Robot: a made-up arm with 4 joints.
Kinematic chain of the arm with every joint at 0, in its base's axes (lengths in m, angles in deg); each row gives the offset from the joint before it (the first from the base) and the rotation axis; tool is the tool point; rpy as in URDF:
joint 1: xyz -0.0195 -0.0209 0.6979 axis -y
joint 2: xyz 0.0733 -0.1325 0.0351 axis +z
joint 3: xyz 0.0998 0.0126 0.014 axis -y
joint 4: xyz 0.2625 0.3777 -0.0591 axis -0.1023 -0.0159 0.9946
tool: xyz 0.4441 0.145 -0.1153 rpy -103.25 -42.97 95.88
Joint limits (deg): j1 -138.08..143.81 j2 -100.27..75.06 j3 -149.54..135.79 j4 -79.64..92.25
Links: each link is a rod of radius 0.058 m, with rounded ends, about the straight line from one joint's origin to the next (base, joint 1, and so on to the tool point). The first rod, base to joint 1, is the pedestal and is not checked.
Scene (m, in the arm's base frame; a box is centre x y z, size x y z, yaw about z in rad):
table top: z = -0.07
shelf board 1: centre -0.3 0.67 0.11 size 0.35 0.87 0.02 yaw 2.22
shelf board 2: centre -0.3 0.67 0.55 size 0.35 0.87 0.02 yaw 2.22
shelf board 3: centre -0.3 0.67 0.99 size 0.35 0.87 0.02 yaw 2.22
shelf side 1: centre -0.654 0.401 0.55 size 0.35 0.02 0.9 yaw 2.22
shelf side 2: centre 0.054 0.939 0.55 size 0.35 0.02 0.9 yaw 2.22
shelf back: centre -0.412 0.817 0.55 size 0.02 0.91 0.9 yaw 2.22
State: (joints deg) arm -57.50 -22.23 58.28 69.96
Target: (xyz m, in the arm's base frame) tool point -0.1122 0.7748 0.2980
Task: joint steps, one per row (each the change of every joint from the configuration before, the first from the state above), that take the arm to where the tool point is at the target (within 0.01 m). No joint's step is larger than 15 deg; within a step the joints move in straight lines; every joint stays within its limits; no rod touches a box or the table.
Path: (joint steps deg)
1: 1.31 6.41 -10.55 7.43
2: 1.31 6.42 -10.54 7.43
3: 1.31 6.41 -10.55 7.43
4: -12.15 3.87 -1.52 -8.51
5: -12.14 3.87 -1.53 -8.51
6: -12.15 3.87 -1.53 -8.51
7: -12.14 3.87 -1.52 -8.51

